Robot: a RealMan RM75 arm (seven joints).
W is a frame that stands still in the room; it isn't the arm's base.
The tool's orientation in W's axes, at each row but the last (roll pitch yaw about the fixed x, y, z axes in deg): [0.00, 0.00, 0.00]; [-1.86, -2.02, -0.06]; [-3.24, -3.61, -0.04]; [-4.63, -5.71, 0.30]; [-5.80, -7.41, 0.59]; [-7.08, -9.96, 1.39]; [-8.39, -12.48, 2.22]
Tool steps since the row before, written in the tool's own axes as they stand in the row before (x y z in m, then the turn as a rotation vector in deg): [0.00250, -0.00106, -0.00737, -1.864, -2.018, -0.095]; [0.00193, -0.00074, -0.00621, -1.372, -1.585, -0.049]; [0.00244, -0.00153, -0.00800, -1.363, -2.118, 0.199]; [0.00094, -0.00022, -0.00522, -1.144, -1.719, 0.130]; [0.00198, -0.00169, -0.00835, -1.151, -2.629, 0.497]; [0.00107, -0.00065, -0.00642, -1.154, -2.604, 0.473]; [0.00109, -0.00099, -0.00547, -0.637, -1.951, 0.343]
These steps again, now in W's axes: [0.00250, -0.00106, -0.00737, -1.864, -2.018, -0.095]; [0.00215, -0.00094, -0.00611, -1.373, -1.584, -0.046]; [0.00293, -0.00198, -0.00773, -1.382, -2.102, 0.232]; [0.00145, -0.00063, -0.00507, -1.156, -1.709, 0.153]; [0.00304, -0.00249, -0.00781, -1.213, -2.578, 0.605]; [0.00218, -0.00138, -0.00601, -1.212, -2.556, 0.579]; [0.00227, -0.00169, -0.00491, -0.683, -1.908, 0.472]
